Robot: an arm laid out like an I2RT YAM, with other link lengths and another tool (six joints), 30 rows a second.
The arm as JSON. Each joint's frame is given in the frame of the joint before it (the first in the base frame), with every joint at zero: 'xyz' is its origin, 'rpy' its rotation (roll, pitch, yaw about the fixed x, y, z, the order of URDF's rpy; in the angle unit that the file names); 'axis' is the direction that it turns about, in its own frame. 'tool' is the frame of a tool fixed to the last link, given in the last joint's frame.
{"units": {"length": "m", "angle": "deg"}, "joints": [
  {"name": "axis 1", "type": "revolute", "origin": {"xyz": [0.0, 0.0, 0.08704], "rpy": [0.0, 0.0, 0.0]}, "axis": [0.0, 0.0, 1.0]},
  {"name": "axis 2", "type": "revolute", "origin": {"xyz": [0.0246, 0.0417, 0.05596], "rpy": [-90.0, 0.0, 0.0]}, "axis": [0.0, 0.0, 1.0]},
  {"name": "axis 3", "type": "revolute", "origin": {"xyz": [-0.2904, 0.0, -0.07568], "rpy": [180.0, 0.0, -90.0]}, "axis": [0.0, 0.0, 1.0]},
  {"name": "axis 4", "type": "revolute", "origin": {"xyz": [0.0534, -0.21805, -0.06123], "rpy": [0.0, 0.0, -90.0]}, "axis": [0.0, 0.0, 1.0]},
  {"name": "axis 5", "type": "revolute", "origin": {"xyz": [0.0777, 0.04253, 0.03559], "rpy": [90.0, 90.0, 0.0]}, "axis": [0.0, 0.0, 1.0]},
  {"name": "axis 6", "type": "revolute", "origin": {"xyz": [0.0, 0.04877, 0.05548], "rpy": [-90.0, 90.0, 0.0]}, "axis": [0.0, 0.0, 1.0]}
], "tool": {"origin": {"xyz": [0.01, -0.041, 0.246], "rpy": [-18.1, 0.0, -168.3]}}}
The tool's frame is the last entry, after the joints.
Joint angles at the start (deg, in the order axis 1, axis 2, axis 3, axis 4, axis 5, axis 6):
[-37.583 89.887 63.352 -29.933 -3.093 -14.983]
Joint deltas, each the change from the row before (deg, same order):
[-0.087 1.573 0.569 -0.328 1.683 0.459]
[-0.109 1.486 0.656 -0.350 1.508 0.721]
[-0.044 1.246 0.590 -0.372 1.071 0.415]
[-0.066 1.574 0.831 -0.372 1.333 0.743]
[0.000 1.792 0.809 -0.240 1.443 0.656]
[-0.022 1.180 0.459 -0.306 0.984 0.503]
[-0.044 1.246 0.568 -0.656 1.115 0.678]
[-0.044 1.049 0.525 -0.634 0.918 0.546]
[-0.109 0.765 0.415 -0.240 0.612 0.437]
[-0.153 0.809 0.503 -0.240 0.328 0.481]
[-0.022 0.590 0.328 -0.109 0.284 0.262]
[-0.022 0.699 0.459 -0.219 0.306 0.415]
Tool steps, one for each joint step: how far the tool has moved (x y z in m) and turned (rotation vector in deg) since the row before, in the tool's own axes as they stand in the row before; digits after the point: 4 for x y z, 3 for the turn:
[0.0051 -0.0114 0.0045 1.657 1.167 0.996]
[0.0037 -0.0104 0.0041 1.513 0.926 1.173]
[0.0032 -0.0073 0.0038 1.059 0.874 0.750]
[0.0025 -0.0091 0.0046 1.339 0.853 1.083]
[0.0030 -0.0094 0.0060 1.430 0.993 0.942]
[0.0035 -0.0065 0.0041 0.993 0.838 0.740]
[0.0050 -0.0073 0.0040 1.147 1.072 0.971]
[0.0042 -0.0060 0.0032 0.960 0.938 0.785]
[0.0012 -0.0046 0.0023 0.673 0.407 0.618]
[0.0007 -0.0034 0.0026 0.409 0.348 0.689]
[0.0005 -0.0021 0.0021 0.308 0.268 0.330]
[0.0004 -0.0022 0.0023 0.337 0.305 0.487]

